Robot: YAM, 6 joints.
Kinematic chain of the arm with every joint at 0, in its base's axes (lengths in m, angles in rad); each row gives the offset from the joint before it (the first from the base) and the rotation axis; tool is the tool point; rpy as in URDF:
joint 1: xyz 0 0 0.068 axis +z
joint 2: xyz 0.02 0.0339 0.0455 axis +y
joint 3: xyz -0.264 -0.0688 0 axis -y
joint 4: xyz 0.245 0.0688 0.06 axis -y
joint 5: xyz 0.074 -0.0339 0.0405 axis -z
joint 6: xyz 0.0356 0 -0.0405 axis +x
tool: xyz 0 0 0 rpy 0 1.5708 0
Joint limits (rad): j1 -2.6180..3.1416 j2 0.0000..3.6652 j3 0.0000..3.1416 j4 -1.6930..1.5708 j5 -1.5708..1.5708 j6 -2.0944..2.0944
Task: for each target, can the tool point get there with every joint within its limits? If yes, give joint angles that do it. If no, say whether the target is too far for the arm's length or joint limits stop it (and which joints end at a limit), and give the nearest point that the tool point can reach.
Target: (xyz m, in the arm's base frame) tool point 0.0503 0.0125 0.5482
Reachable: yes | joints -0.2711 0.6967 1.3766 0.0327 -0.7975 1.6607
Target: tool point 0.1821 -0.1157 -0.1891
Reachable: yes | joints -0.5356 3.0348 0.7907 1.0391 0.1849 -0.9466
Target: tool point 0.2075 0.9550 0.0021
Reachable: no: too far | nearest point 0.1362 0.6270 0.0412 | short by 0.338 m
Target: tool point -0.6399 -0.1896 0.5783
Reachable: no: too far | nearest point -0.4779 -0.1416 0.4641 | short by 0.204 m
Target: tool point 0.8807 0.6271 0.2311
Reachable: no: too far | nearest point 0.5230 0.3724 0.1824 | short by 0.442 m
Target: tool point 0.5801 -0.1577 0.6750
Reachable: no: too far | nearest point 0.4536 -0.1233 0.5484 | short by 0.182 m
